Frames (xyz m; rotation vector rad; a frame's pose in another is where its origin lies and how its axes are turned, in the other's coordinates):
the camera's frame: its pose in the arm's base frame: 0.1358 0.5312 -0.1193 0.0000 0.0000 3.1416
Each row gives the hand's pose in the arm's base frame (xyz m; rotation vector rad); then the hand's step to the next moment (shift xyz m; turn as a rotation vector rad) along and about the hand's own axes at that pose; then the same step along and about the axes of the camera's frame.
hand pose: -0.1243 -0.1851 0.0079 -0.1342 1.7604 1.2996
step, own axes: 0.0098 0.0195 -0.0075 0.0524 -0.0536 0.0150
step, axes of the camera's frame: 0.0210 -0.0065 0.0070 -0.0087 -0.0097 -0.0753
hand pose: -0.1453 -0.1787 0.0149 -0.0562 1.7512 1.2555
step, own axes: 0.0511 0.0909 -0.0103 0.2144 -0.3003 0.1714
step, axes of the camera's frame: 0.0820 -0.0583 0.0292 -0.1497 -0.0848 -0.3687
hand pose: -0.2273 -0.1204 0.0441 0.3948 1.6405 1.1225
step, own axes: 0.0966 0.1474 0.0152 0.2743 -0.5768 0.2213
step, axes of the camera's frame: 0.0637 -0.1514 0.0658 -0.2454 -0.0125 -0.6297
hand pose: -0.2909 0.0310 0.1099 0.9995 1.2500 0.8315
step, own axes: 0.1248 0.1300 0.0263 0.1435 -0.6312 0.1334
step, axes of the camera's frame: -0.0475 -0.1580 0.0771 -0.1378 0.1148 -0.6361
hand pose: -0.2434 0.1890 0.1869 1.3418 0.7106 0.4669
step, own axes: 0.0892 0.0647 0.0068 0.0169 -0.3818 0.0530
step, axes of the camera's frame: -0.0738 -0.0677 0.0464 -0.0144 0.0972 -0.3731
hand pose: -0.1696 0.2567 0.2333 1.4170 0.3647 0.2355
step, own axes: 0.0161 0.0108 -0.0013 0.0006 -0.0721 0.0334
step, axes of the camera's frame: -0.0149 -0.0087 0.0088 -0.0093 0.0408 -0.0676
